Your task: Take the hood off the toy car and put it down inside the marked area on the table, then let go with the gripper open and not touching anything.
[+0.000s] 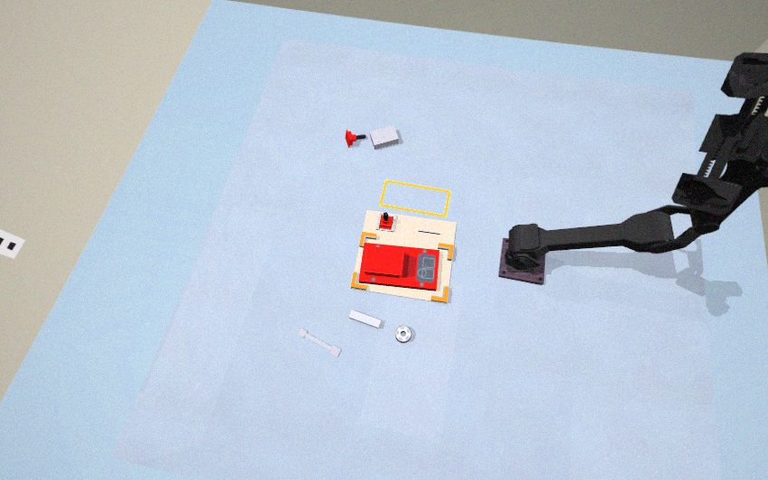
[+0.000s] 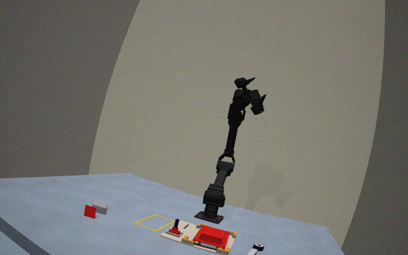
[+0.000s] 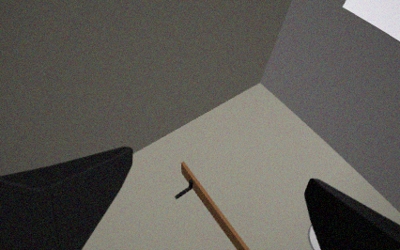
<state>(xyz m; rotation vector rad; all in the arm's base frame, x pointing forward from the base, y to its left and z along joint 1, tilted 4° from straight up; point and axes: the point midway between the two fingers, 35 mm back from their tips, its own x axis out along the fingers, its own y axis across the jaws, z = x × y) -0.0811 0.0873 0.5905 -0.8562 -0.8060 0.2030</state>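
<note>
Now: gripper tip 59 cm above the red hood, 40 cm short of it and 5 cm to the left of it. Round my gripper tip: white bar: 62 cm below, 44 cm ahead, 10 cm to the left.
</note>
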